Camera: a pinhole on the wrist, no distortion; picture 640 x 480 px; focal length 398.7 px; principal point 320.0 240.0 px. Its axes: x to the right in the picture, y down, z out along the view. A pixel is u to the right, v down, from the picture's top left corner.
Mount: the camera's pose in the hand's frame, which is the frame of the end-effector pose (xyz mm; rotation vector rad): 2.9 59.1 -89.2 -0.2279 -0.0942 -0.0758
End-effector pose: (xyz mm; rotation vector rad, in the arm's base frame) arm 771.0 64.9 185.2 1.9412 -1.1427 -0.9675
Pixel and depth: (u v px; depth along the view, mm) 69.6 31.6 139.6
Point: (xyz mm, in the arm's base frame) 680.5 137.9 206.4
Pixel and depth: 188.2 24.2 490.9
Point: 361.2 219.1 -33.5
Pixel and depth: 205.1 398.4 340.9
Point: 451.2 24.0 342.4
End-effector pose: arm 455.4 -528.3 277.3 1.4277 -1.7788 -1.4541
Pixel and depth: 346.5 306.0 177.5
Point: 335.7 -505.6 363.6
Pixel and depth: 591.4 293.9 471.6
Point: -59.5 -626.4 251.4
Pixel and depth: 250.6 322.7 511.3
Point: 70.2 -276.7 431.4
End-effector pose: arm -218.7 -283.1 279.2 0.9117 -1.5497 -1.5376
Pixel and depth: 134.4 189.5 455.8
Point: -406.1 100.7 396.2
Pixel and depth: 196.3 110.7 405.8
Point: -425.7 13.9 309.7
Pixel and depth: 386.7 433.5 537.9
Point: -581.5 -158.8 714.9
